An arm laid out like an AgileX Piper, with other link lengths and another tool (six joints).
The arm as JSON. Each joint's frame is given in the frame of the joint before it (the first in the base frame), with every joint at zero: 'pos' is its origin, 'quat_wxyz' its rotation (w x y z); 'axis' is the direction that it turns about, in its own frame. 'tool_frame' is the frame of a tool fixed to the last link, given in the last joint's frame.
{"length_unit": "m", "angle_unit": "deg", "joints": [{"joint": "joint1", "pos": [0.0, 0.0, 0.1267], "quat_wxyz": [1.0, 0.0, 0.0, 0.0], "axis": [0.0, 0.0, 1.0]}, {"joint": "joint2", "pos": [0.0, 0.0, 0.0], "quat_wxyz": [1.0, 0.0, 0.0, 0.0], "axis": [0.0, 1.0, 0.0]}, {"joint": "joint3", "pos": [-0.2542, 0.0, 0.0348], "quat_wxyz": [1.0, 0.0, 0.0, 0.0], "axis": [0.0, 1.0, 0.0]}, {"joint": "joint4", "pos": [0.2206, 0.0, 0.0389], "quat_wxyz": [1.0, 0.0, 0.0, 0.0], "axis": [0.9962, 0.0, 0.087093]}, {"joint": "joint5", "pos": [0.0, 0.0, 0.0], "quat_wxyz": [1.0, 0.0, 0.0, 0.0], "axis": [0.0, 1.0, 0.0]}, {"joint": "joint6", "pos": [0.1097, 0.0, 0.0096], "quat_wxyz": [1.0, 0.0, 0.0, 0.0], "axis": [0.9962, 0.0, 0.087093]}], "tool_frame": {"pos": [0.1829, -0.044, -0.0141], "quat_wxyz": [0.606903, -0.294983, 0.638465, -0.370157]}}
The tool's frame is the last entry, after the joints.
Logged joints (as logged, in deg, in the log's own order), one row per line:
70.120, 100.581, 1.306, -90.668, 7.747, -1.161
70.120, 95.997, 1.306, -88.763, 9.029, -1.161
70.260, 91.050, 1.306, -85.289, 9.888, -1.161
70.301, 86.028, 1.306, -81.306, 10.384, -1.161
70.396, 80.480, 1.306, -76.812, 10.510, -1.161
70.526, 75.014, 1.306, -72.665, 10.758, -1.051
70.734, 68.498, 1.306, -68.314, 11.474, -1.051
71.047, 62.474, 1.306, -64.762, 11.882, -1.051
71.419, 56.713, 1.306, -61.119, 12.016, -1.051
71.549, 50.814, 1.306, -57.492, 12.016, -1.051
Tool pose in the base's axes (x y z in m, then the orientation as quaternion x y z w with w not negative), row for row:
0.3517, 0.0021, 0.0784, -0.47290, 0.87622, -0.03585, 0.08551
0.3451, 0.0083, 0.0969, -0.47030, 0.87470, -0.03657, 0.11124
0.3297, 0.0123, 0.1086, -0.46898, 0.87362, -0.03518, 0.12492
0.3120, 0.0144, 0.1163, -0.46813, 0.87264, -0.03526, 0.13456
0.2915, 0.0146, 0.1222, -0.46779, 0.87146, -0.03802, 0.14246
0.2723, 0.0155, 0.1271, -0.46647, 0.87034, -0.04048, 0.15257
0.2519, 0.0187, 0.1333, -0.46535, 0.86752, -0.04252, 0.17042
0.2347, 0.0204, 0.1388, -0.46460, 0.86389, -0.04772, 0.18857
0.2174, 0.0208, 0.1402, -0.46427, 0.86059, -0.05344, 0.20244
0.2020, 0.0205, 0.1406, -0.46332, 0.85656, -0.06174, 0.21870
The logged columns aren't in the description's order. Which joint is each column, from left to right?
Columns, left to right: joint5, joint2, joint1, joint3, joint4, joint6.
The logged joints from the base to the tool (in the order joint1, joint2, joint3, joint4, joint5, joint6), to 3 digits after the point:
1.306, 100.581, -90.668, 7.747, 70.120, -1.161
1.306, 95.997, -88.763, 9.029, 70.120, -1.161
1.306, 91.050, -85.289, 9.888, 70.260, -1.161
1.306, 86.028, -81.306, 10.384, 70.301, -1.161
1.306, 80.480, -76.812, 10.510, 70.396, -1.161
1.306, 75.014, -72.665, 10.758, 70.526, -1.051
1.306, 68.498, -68.314, 11.474, 70.734, -1.051
1.306, 62.474, -64.762, 11.882, 71.047, -1.051
1.306, 56.713, -61.119, 12.016, 71.419, -1.051
1.306, 50.814, -57.492, 12.016, 71.549, -1.051

